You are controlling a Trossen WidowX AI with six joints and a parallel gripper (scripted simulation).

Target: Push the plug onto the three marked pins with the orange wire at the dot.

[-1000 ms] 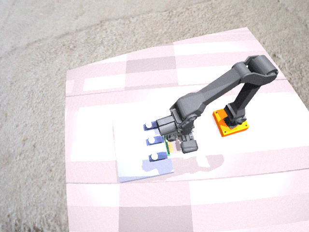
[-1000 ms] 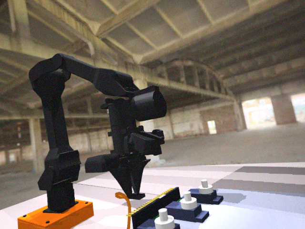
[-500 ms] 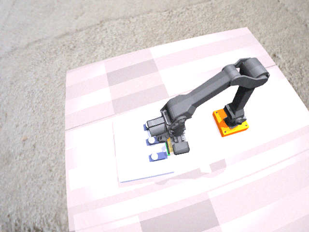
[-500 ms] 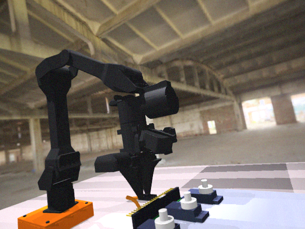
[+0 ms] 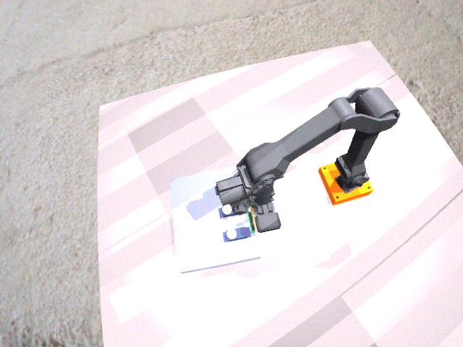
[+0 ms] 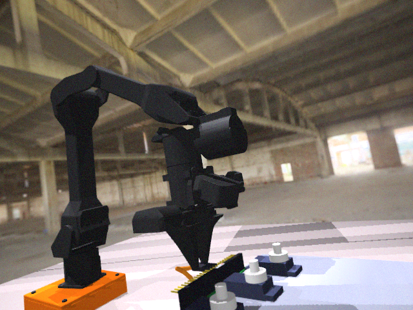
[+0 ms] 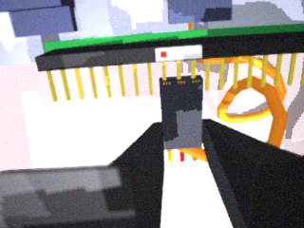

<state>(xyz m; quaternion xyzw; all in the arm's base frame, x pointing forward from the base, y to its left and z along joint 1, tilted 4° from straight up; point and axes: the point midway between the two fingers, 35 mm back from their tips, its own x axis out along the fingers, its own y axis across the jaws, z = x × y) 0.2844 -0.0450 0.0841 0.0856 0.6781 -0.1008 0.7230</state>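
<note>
Now: gripper tip 4 cm short of the white band and 1 cm to the left of it. Round my gripper tip: black pin header: 3 cm ahead, 2 cm to the right, 1 cm below; red dot: 4 cm ahead; pale holder plate: 19 cm ahead, 6 cm to the right, 5 cm below.
</note>
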